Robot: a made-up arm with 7 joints. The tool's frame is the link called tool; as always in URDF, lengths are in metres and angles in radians.
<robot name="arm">
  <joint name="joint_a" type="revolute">
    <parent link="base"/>
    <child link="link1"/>
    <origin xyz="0 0 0.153" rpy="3.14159 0 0"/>
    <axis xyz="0 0 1"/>
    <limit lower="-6.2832" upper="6.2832" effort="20" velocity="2.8"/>
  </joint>
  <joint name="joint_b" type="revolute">
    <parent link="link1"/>
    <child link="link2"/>
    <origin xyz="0 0.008 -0.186" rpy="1.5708 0 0"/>
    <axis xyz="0 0 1"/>
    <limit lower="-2.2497" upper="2.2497" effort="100" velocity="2.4"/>
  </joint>
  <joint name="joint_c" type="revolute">
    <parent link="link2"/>
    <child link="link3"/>
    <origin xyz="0 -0.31 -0.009" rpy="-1.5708 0 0"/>
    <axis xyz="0 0 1"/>
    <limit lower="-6.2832" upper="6.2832" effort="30" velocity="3"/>
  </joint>
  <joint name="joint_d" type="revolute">
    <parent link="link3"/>
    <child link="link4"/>
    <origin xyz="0 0.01 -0.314" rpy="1.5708 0 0"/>
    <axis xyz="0 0 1"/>
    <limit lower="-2.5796" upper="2.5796" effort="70" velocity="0.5"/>
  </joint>
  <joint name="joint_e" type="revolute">
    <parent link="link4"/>
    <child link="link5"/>
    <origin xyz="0 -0.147 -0.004" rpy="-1.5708 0 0"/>
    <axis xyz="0 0 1"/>
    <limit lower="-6.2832" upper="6.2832" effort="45" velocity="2.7"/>
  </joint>
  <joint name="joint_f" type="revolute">
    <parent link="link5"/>
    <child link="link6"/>
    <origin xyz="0 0 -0.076" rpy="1.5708 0 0"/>
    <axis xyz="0 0 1"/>
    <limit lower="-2.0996" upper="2.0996" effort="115" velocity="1.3"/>
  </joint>
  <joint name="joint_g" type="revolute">
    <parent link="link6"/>
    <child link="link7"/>
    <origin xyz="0 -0.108 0" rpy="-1.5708 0 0"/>
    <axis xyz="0 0 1"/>
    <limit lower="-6.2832" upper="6.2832" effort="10" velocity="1.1"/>
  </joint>
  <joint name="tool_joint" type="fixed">
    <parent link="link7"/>
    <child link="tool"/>
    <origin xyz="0 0 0"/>
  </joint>
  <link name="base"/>
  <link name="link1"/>
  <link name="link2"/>
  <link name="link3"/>
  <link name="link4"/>
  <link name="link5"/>
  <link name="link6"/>
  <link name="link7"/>
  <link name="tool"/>
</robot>
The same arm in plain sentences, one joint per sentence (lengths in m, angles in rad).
The arm has seven revolute joints in a row. What follows holds with every joint at zero, and every direction is one of the base frame's.
Joint 1 is mounted 0.1530 m along +z from the base frame's origin and rotates about -z, from -6.2832 to 6.2832 rad.
Joint 2 is mounted 0.0080 m along -y and 0.1860 m along +z from joint 1 and rotates about +y, from -2.2497 to 2.2497 rad.
Joint 3 is mounted 0.0090 m along -y and 0.3100 m along +z from joint 2 and rotates about -z, from -6.2832 to 6.2832 rad.
Joint 4 is mounted 0.0100 m along -y and 0.3140 m along +z from joint 3 and rotates about +y, from -2.5796 to 2.5796 rad.
Joint 5 is mounted 0.0040 m along -y and 0.1470 m along +z from joint 4 and rotates about -z, from -6.2832 to 6.2832 rad.
Joint 6 is mounted 0.0760 m along +z from joint 5 and rotates about +y, from -2.0996 to 2.0996 rad.
Joint 7 is mounted 0.1080 m along +z from joint 6 and rotates about -z, from -6.2832 to 6.2832 rad.
The tool frame, which is the frame that the pose is given for, is mounted at the same point as joint 7; its axes are the base frame's turned by roll 3.1416, pitch 0.0000 and yaw 0.0000 rad (as in URDF: about the fixed x, then y, then z).

